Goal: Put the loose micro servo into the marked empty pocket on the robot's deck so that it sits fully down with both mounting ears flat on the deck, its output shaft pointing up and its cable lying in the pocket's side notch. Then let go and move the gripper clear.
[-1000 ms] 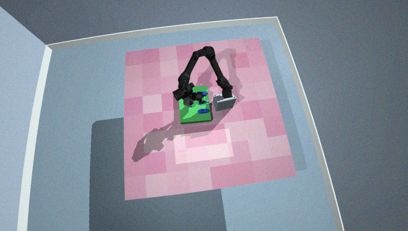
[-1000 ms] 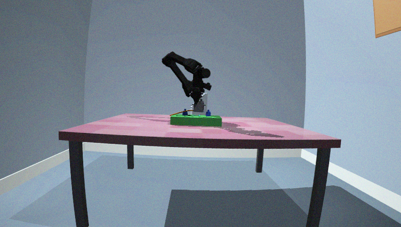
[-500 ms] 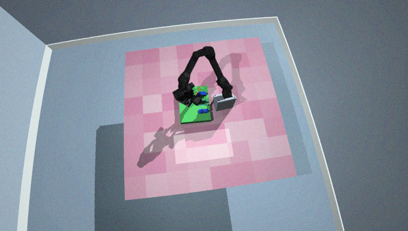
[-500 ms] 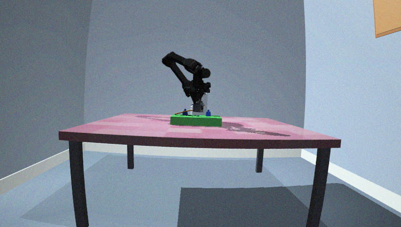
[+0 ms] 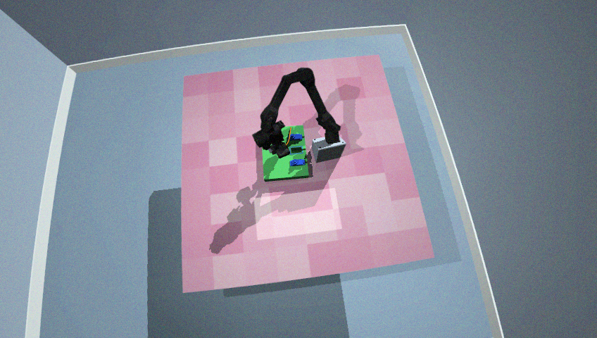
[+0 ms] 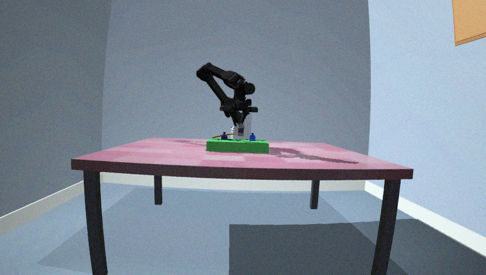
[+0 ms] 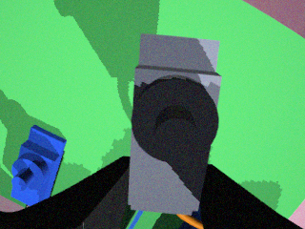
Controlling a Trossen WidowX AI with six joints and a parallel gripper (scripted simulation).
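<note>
My gripper tip is 10 mm short of the green deck and 100 mm above it.
</note>
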